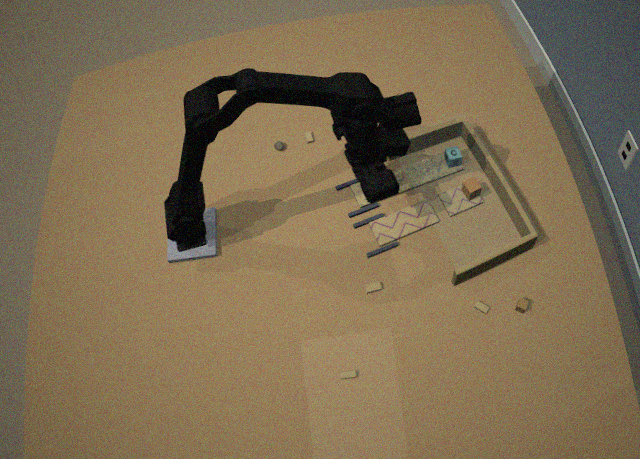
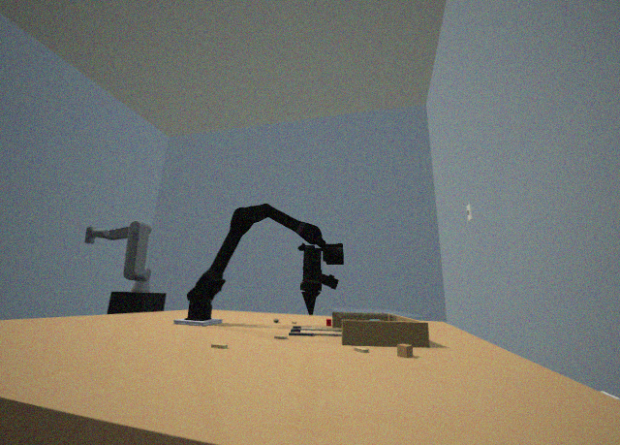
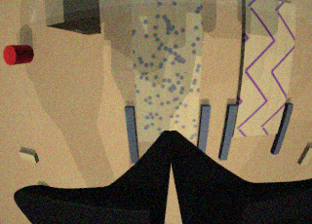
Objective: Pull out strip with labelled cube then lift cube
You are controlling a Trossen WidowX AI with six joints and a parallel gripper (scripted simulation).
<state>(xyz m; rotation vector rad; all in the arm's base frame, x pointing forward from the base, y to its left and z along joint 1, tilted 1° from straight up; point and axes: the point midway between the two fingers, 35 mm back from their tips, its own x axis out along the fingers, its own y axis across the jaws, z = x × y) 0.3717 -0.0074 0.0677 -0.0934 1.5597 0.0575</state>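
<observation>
Now: the speckled strip 90 mm ahead of my gripper tip, 10 mm to the left of it and 40 mm below it. From my gripper tip the other things lie so: red cylinder 50 mm ahead, 140 mm to the left, 30 mm below; grey ball 150 mm behind, 170 mm to the left, 40 mm below.
</observation>
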